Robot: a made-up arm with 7 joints.
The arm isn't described. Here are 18 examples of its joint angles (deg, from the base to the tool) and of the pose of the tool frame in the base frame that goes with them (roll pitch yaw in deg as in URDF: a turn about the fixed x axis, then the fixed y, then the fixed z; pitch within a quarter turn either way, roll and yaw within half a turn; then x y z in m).
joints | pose
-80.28 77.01 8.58 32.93 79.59 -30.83 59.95 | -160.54 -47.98 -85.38 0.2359 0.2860 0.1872
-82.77 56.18 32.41 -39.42 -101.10 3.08 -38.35 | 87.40 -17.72 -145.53 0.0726 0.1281 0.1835
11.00 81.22 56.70 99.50 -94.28 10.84 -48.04 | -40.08 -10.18 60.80 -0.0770 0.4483 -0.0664
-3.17 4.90 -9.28 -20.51 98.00 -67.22 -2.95 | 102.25 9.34 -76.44 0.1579 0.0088 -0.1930
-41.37 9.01 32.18 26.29 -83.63 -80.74 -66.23 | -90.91 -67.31 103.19 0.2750 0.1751 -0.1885
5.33 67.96 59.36 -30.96 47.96 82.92 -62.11 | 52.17 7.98 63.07 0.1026 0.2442 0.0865
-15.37 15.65 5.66 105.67 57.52 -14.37 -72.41 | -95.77 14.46 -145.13 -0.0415 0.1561 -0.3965
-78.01 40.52 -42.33 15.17 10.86 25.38 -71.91 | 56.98 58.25 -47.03 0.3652 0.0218 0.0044
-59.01 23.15 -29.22 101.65 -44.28 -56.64 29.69 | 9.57 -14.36 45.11 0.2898 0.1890 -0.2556
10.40 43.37 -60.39 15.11 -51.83 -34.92 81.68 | 37.71 26.68 66.37 -0.0236 0.1095 -0.3265
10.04 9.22 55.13 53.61 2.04 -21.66 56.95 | 45.76 -3.53 117.49 -0.0861 0.2277 -0.3510
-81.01 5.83 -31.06 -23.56 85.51 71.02 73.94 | -54.41 -23.77 142.79 0.1993 -0.0853 0.0930
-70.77 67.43 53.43 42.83 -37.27 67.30 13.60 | -40.93 17.51 27.76 0.2098 0.3689 0.0883
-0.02 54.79 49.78 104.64 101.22 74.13 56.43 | -156.30 -24.79 64.42 -0.1092 0.3600 -0.2107
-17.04 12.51 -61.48 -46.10 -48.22 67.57 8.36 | -29.81 25.23 -102.70 0.0617 -0.0856 -0.1157
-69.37 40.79 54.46 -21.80 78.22 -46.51 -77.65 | 115.76 -12.34 24.43 0.1509 0.2121 0.1319
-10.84 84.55 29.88 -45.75 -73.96 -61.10 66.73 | -85.12 -51.76 50.69 0.1311 0.1169 0.0906
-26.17 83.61 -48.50 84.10 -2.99 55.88 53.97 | 156.94 -60.54 71.45 0.0582 0.4494 -0.0346
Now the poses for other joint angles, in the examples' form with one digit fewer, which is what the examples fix.
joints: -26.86 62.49 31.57 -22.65 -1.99 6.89 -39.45
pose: 72.9 -9.1 -23.7 0.196 0.202 0.077
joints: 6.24 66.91 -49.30 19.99 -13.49 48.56 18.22
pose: 142.6 35.8 83.0 0.019 0.279 -0.273
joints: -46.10 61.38 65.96 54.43 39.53 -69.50 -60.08
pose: 84.7 0.7 -11.7 0.179 0.389 -0.012
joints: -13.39 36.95 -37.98 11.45 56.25 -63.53 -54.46
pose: 32.3 54.6 -141.0 0.146 0.074 -0.280
